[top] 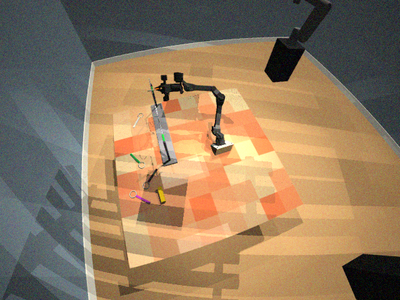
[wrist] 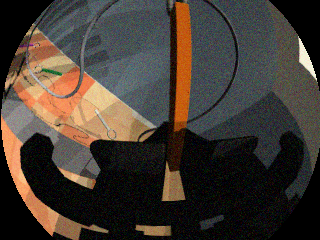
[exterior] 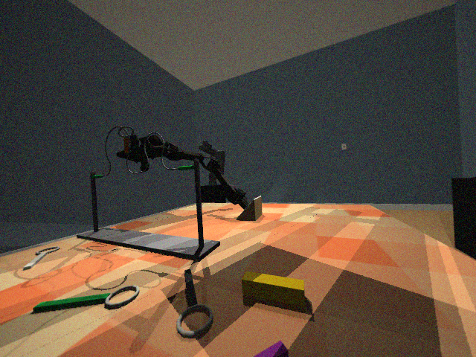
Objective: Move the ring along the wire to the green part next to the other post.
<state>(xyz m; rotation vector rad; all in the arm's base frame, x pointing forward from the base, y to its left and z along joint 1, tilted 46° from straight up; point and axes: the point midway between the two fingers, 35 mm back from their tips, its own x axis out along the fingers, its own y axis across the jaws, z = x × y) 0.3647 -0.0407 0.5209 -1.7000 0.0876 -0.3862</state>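
My gripper tip is now 7 cm to the right of the ring with orange handle and 5 cm below it. Also, from my gripper tip: yellow block (69 cm to the left, 33 cm below, 9 cm ahead).
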